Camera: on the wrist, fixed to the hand. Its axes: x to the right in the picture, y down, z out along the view.
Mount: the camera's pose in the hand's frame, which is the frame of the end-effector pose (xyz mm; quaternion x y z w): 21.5 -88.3 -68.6 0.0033 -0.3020 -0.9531 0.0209
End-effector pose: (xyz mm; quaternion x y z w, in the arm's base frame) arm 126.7 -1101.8 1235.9 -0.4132 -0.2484 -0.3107 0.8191
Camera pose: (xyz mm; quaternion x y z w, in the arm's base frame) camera 88.6 -1206.5 1259.6 -0.1370 0.6474 0.6616 0.3527
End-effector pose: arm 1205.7 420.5 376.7 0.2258 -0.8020 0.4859 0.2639
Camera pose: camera 1258.0 442.3 475.5 0.9167 0.1204 -0.3069 0.2257
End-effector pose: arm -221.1 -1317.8 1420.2 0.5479 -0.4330 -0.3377 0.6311
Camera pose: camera -145.4 -1324.9 1335.4 -0.3242 -0.3214 0.7726 0.4412
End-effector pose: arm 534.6 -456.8 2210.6 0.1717 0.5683 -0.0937 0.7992
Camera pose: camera 451.3 -511.2 2155.3 -0.5637 -0.0661 -0.8174 0.0985
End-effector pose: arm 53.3 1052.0 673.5 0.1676 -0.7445 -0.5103 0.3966
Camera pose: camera 78.3 957.6 615.0 -0.5603 -0.0227 0.4368 0.7034
